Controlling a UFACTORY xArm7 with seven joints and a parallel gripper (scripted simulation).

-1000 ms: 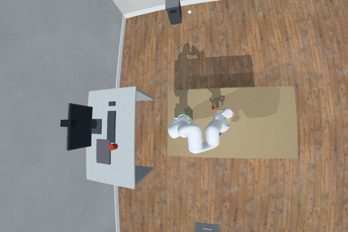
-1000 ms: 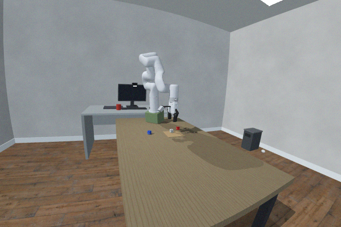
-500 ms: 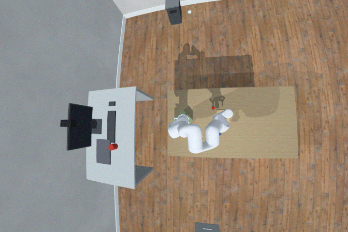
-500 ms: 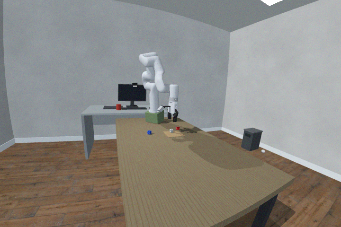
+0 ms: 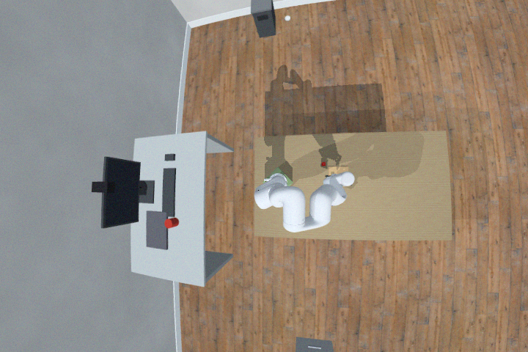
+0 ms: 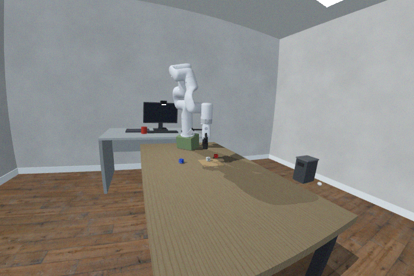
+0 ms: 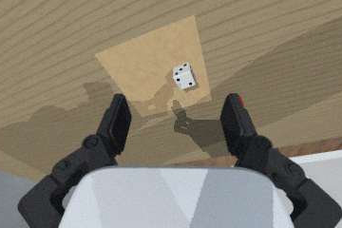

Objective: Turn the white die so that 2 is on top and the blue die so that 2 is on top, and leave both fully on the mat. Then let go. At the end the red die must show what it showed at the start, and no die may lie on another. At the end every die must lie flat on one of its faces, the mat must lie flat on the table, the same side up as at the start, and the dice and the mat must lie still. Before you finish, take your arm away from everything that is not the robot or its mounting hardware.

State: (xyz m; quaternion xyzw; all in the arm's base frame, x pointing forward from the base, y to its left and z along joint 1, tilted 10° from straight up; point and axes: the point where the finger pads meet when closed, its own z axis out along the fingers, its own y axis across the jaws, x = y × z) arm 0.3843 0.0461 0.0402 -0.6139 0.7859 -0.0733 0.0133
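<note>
Right now the blue die is 16 cm to the right of my hand and 10 cm below it. From my hand the other things lie so: red die (12 cm to the left, 10 cm below, 8 cm behind); then white die (10 cm below, 3 cm to the left, 1 cm behind); then tan mat (11 cm below, 4 cm to the left, 3 cm ahead).
</note>
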